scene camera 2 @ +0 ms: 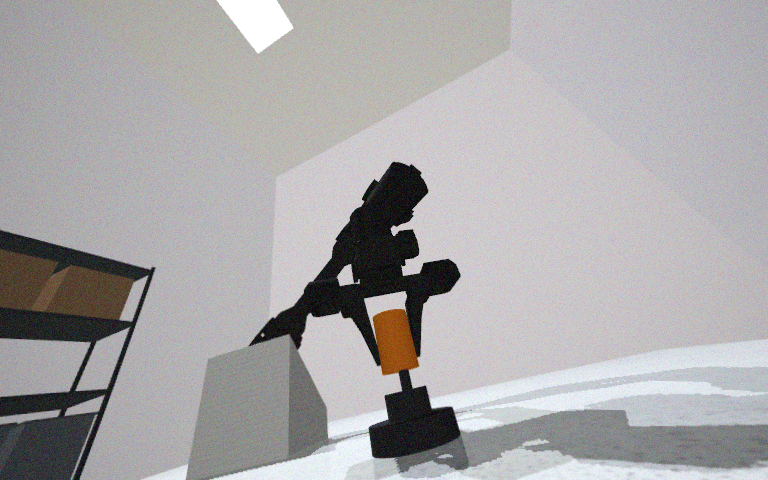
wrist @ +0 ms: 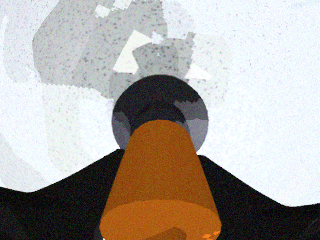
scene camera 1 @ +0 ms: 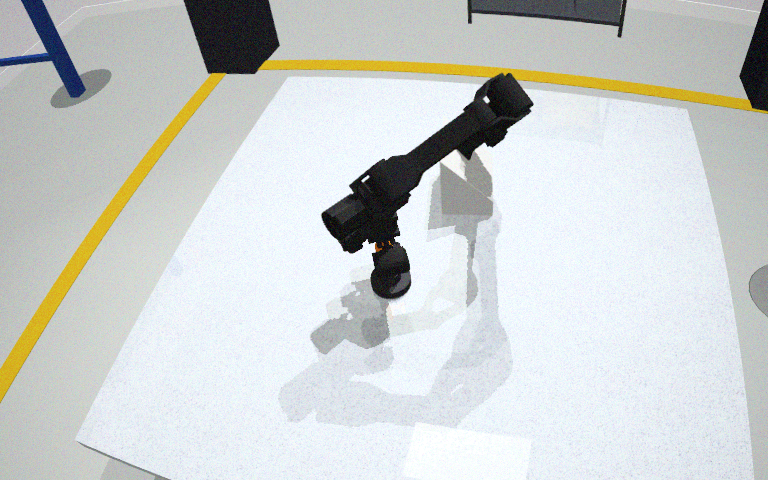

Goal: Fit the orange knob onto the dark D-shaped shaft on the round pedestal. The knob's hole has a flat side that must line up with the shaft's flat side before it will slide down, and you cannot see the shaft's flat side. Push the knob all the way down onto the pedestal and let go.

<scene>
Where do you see an orange knob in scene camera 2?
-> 394, 340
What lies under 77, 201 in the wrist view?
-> My gripper.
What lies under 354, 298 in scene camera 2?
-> My gripper.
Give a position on a dark round pedestal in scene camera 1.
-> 392, 287
</scene>
